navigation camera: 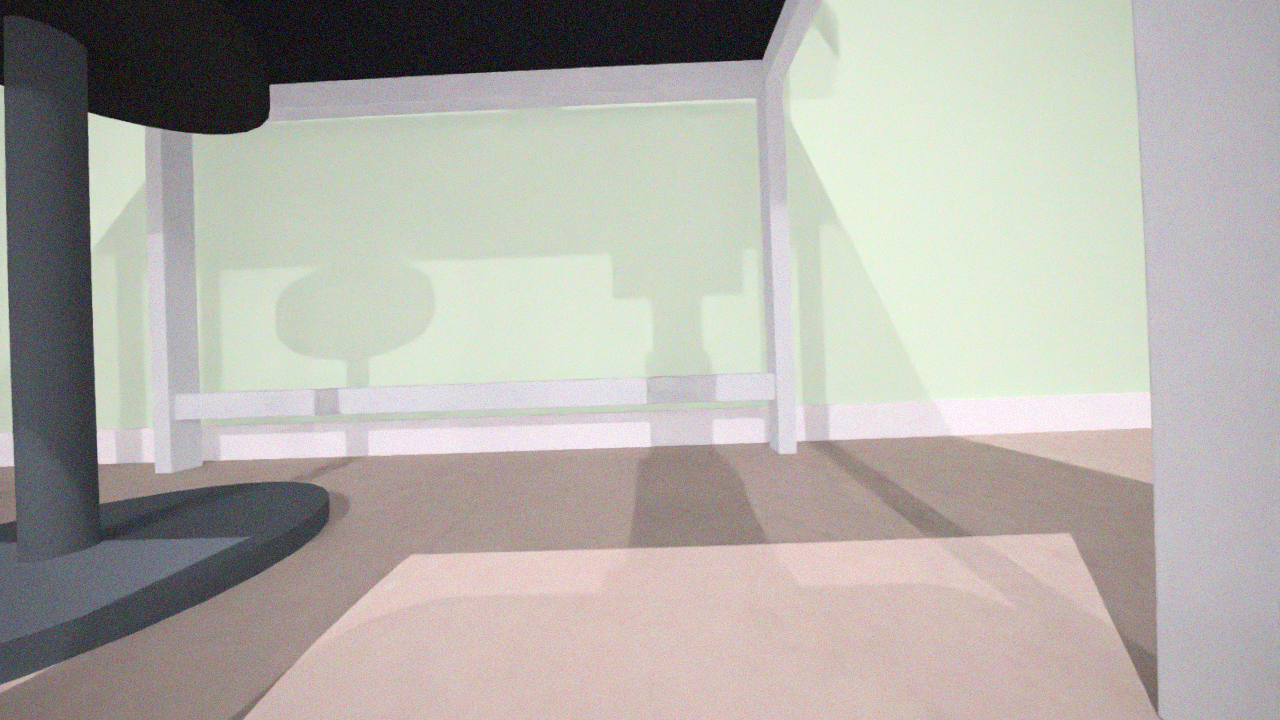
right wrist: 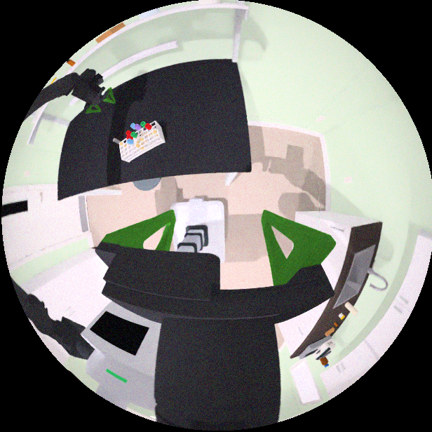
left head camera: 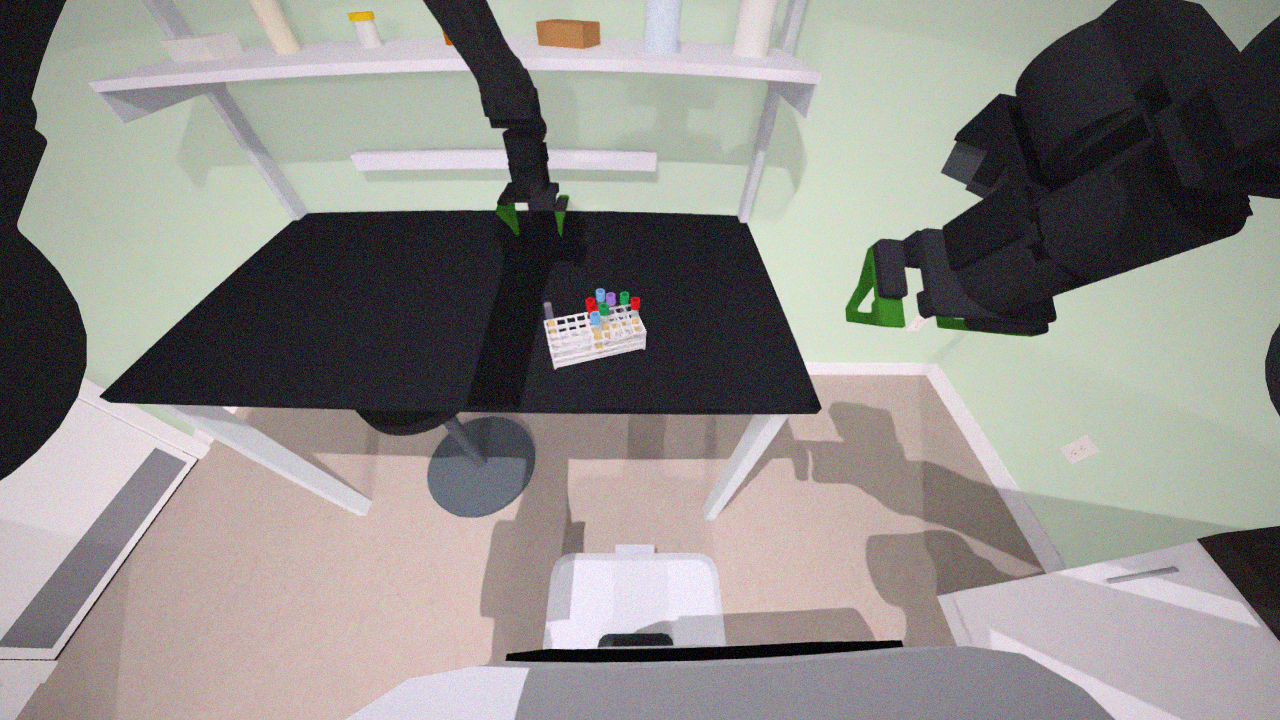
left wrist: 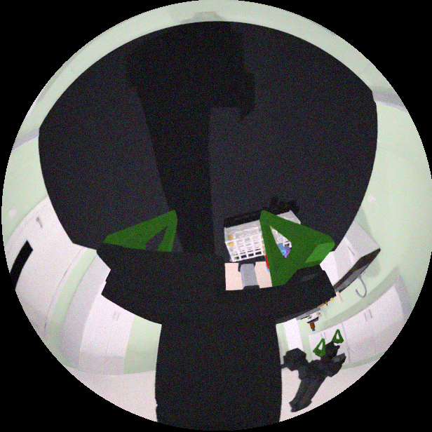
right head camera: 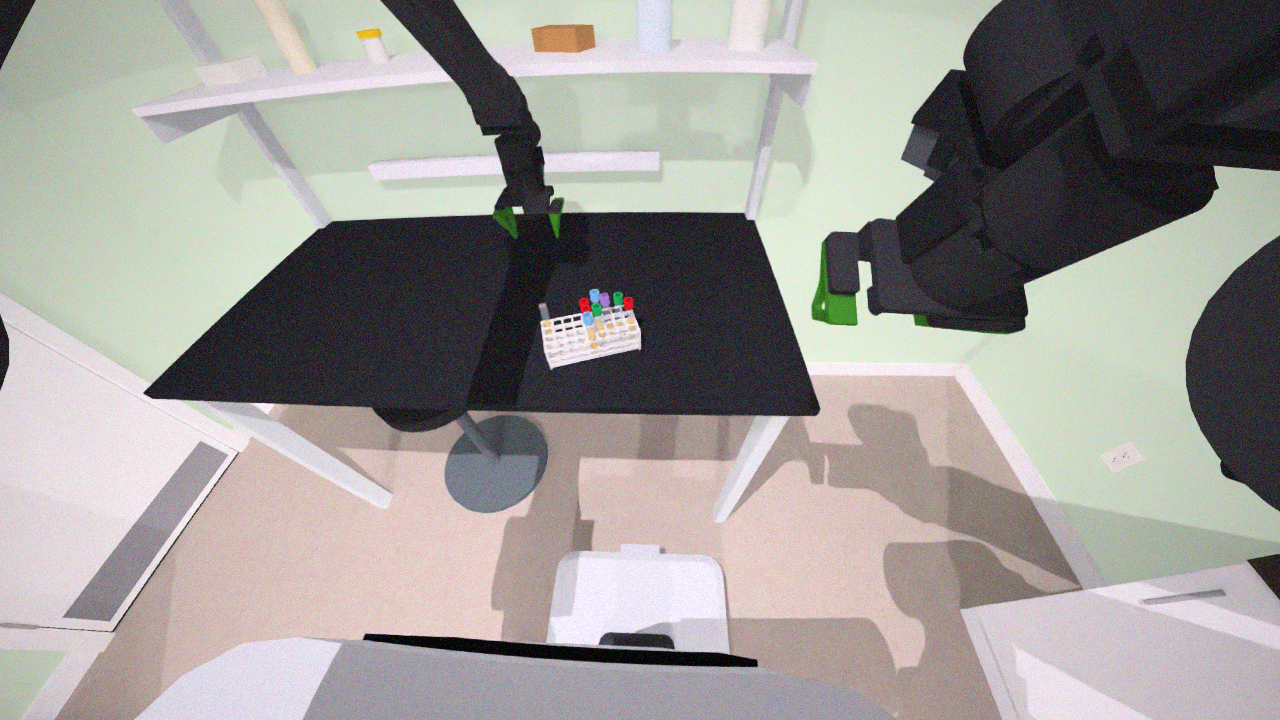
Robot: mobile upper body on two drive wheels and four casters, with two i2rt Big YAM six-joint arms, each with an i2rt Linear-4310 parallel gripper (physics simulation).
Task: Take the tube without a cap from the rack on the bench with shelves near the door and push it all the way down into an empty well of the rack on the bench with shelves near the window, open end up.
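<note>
A white rack [left head camera: 572,347] [right head camera: 568,351] [left wrist: 244,246] [right wrist: 156,141] stands on the black bench [left head camera: 358,313] [right head camera: 358,313] with a shelf above. A grey tube without a coloured cap [left head camera: 548,309] [right head camera: 543,311] [right wrist: 116,141] sticks up at the rack's back left corner in the head views; how deep it sits is unclear. Several red, blue, green and purple caps stand in the rack. My left gripper [left head camera: 538,231] [right head camera: 536,234] [left wrist: 218,214] [right wrist: 107,106] is open and empty, behind and left of the rack. My right gripper [right wrist: 218,214] [left wrist: 330,333] is open and empty, right of the bench.
A shelf [left head camera: 483,60] [right head camera: 483,64] holding bottles and a brown box [left head camera: 567,34] [right head camera: 563,38] is above the bench. A round-based stool [left head camera: 483,465] [right head camera: 496,465] is partly under the bench. A wall is at the right, and a cabinet [left head camera: 1109,608] at the lower right.
</note>
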